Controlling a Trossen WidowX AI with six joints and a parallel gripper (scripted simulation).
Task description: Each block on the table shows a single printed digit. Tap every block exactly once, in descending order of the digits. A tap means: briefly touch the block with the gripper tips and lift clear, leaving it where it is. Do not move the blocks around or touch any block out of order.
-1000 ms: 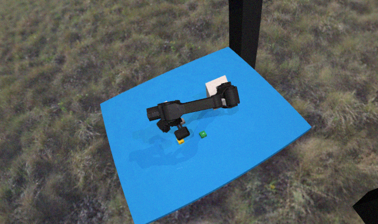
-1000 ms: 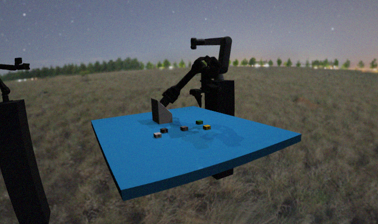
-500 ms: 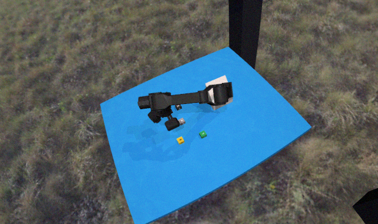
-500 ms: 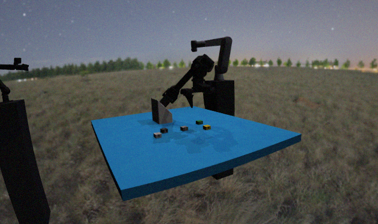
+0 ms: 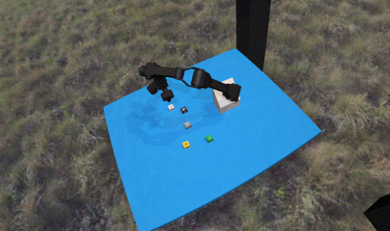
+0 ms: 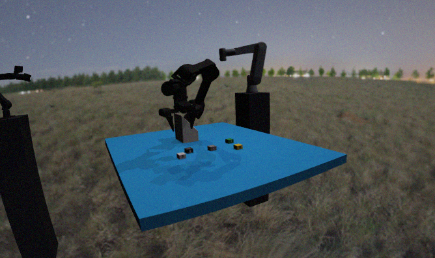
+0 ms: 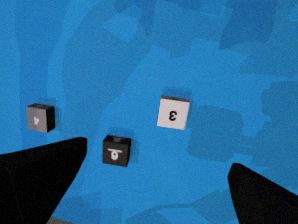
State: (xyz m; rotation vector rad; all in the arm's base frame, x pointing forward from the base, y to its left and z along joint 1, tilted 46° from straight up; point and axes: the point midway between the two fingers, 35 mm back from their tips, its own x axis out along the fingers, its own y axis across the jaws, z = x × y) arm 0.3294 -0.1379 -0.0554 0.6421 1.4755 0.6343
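The yellow block is 10 mm ahead of my gripper tip, 270 mm to the left of it and 110 mm below it. The rest, counted from my gripper tip: white block (10 mm to the right, 110 mm below); black block (70 mm behind, 50 mm to the left, 110 mm below); grey block (40 mm behind, 160 mm to the left, 110 mm below).
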